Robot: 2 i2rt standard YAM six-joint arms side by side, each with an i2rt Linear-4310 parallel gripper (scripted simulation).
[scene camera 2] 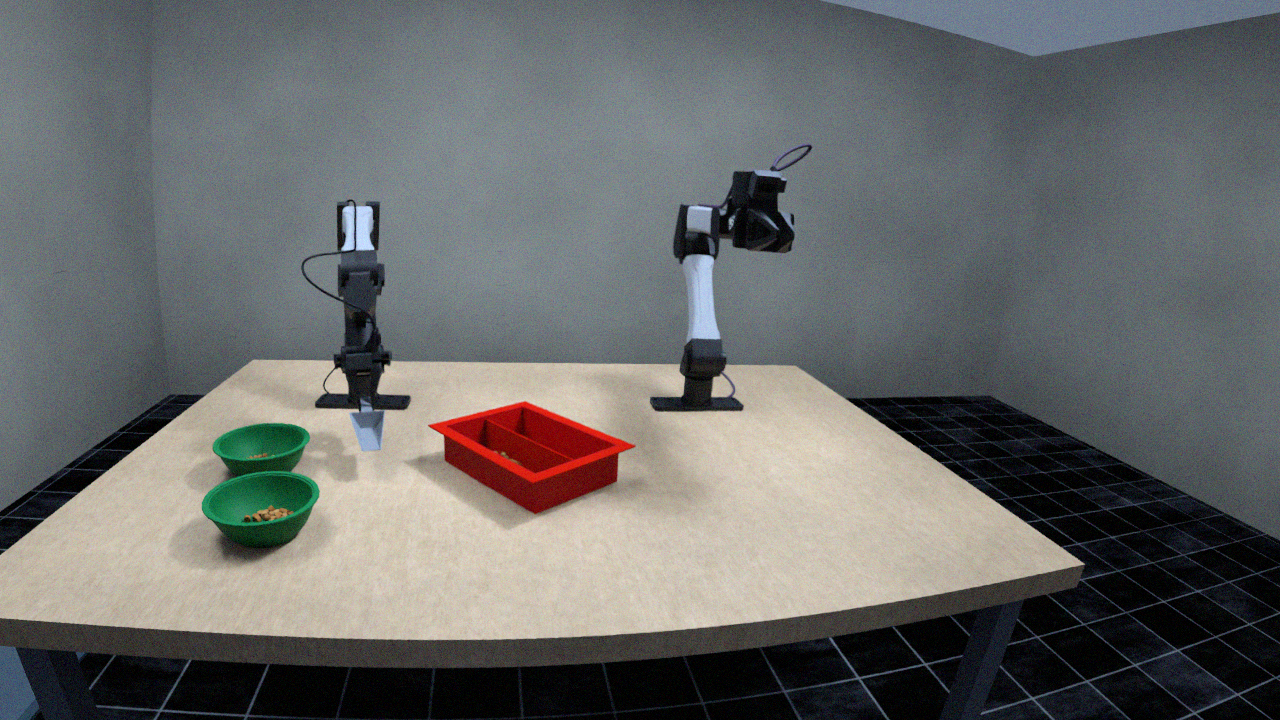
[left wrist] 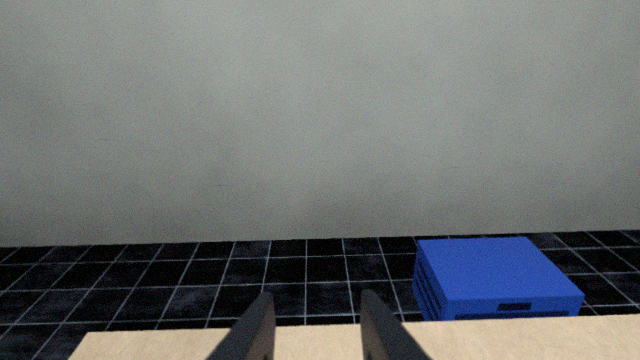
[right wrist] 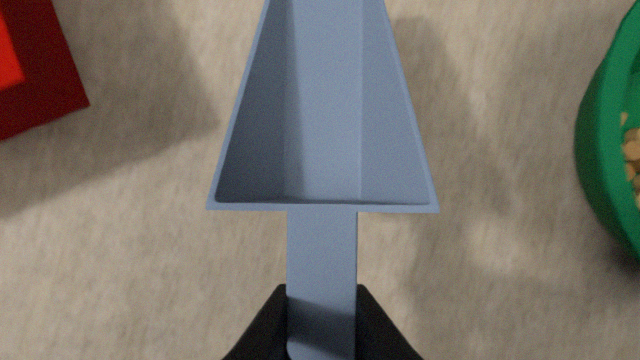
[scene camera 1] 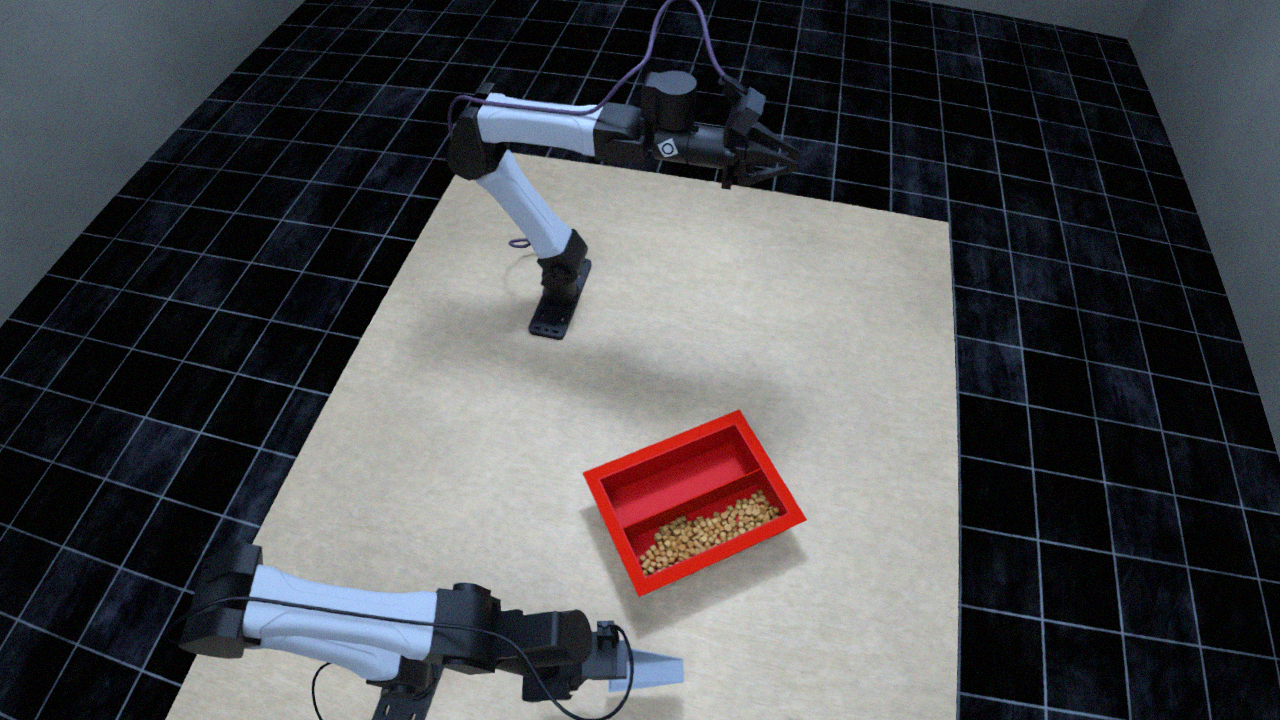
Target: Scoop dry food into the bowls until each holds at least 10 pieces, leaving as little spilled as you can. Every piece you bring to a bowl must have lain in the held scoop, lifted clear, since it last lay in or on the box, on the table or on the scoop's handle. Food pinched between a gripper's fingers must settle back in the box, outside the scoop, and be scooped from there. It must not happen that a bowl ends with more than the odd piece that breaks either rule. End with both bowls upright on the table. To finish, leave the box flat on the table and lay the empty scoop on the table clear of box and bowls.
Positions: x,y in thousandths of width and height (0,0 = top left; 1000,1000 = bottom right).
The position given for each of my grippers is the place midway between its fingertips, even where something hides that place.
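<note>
I see my left gripper (scene camera 2: 614,326) (left wrist: 496,857), and my right gripper (scene camera 2: 286,574) is visible too. There is a red box (scene camera 1: 511,676) (scene camera 2: 421,610), but in the left wrist view the box is out of frame. I also find a grey-blue scoop (scene camera 2: 288,591) (right wrist: 505,354); the left wrist view does not show the scoop, which is out of frame there.
</note>
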